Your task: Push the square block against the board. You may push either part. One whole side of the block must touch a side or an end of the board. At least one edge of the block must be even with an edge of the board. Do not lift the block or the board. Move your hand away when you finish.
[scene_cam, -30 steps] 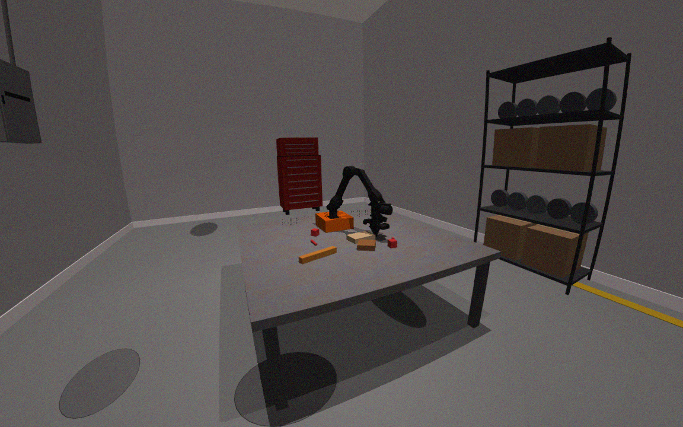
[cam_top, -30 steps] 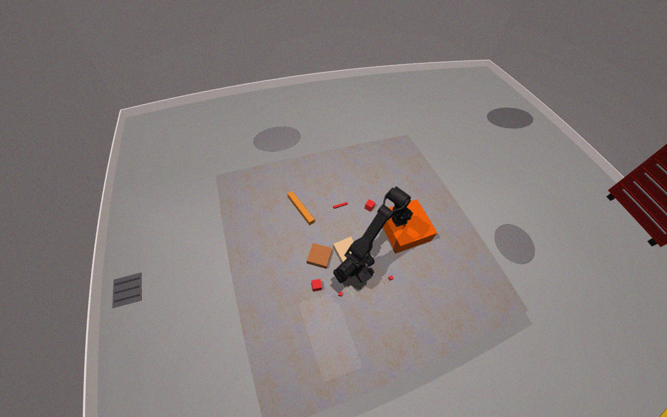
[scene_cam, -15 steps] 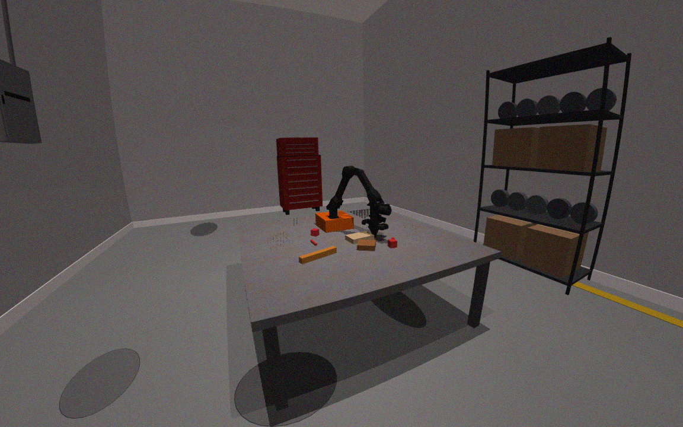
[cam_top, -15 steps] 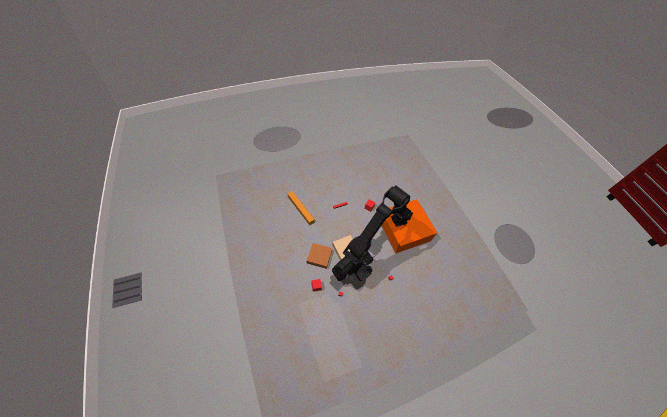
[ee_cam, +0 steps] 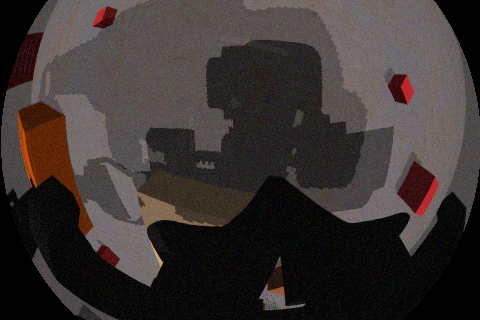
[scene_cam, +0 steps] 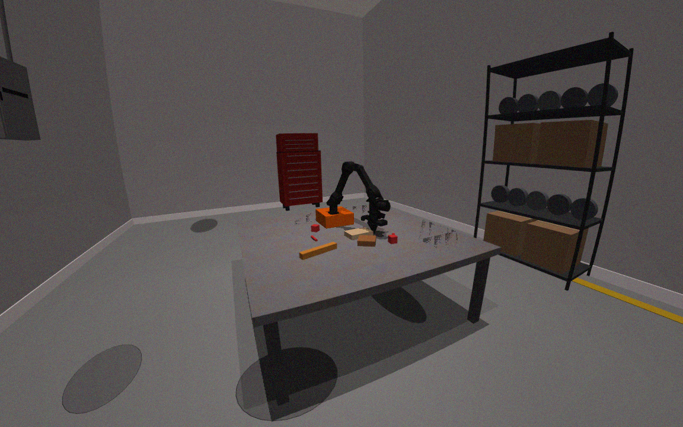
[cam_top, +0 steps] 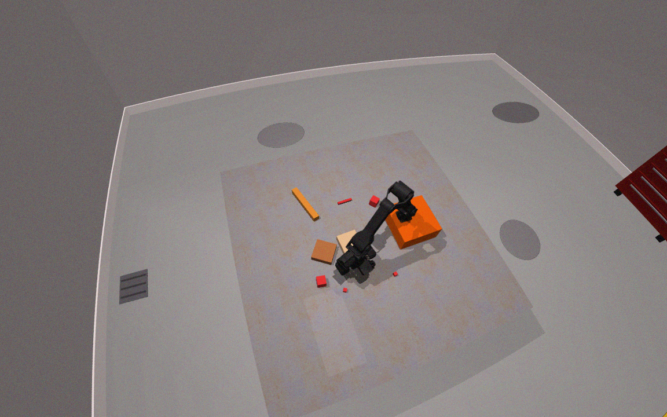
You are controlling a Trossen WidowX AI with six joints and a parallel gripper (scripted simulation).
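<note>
My gripper tip is now 9 cm to the left of the board, 3 cm past it and 1 cm below it. Also, from my gripper tip: brown square block (11 cm to the right, 11 cm ahead, 1 cm above); thin red strip (36 cm to the right, 9 cm behind); long orange bar (41 cm to the right, 12 cm ahead, 1 cm above).
</note>
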